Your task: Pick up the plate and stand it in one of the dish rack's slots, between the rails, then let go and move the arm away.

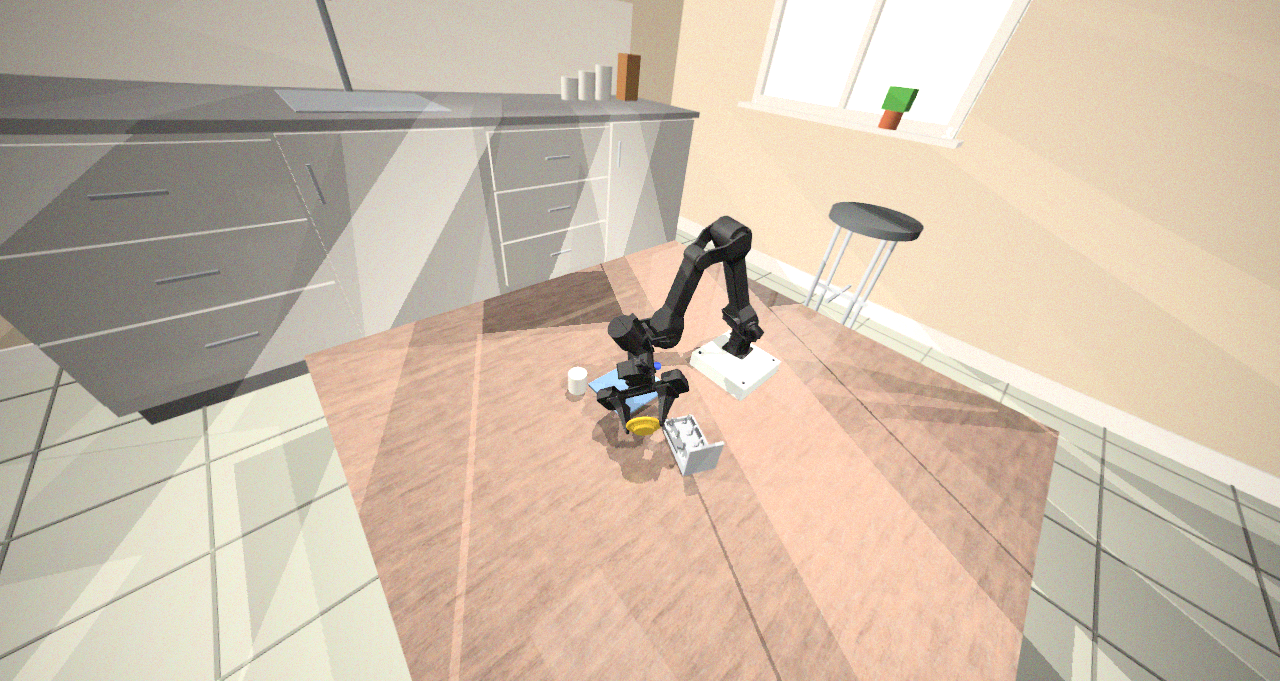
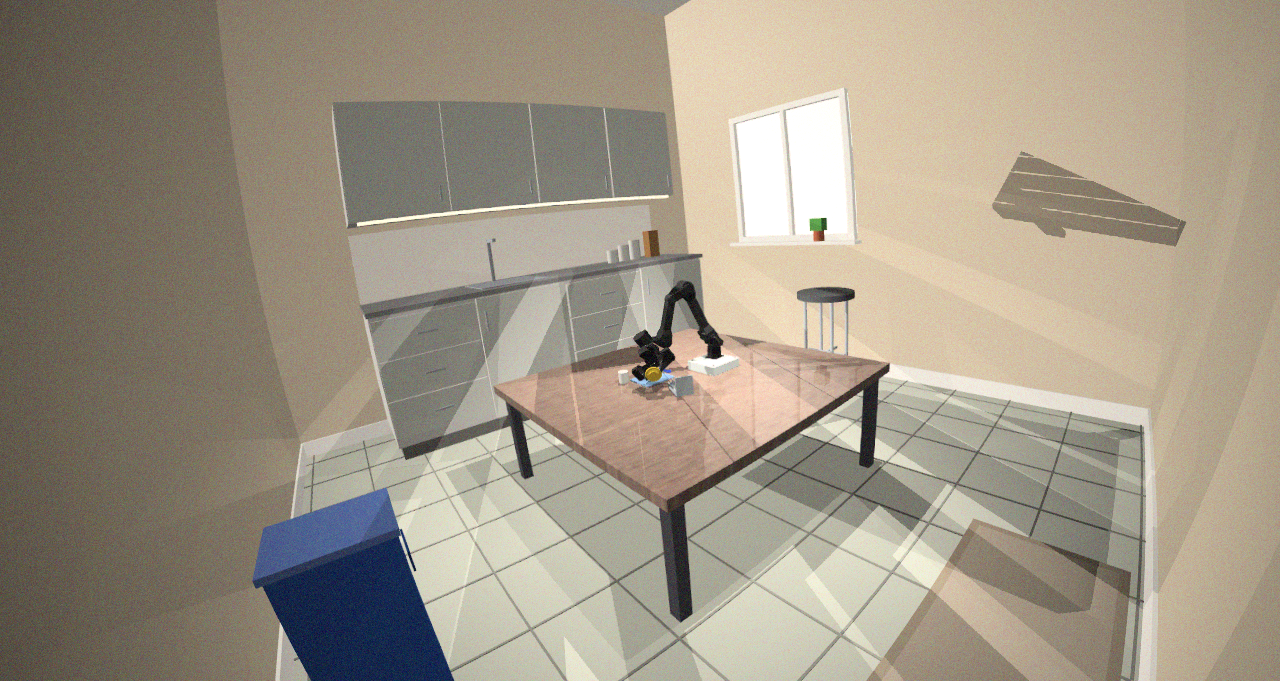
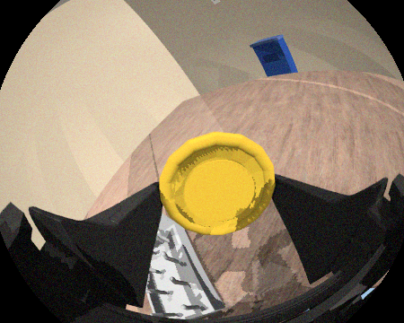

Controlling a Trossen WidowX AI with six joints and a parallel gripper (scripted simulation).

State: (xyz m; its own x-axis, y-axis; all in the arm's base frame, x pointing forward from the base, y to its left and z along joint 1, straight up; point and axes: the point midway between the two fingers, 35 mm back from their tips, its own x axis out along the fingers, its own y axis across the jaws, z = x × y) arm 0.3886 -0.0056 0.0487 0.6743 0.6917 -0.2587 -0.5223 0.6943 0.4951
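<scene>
The grey dish rack is 90 mm behind my gripper tip, 60 mm to the left of it and 60 mm below it. Also, from my gripper tip: white cup (30 mm behind, 230 mm to the right, 60 mm below); then yellow plate (right at my gripper tip); then light blue mat (120 mm behind, 150 mm to the right, 80 mm below).
</scene>
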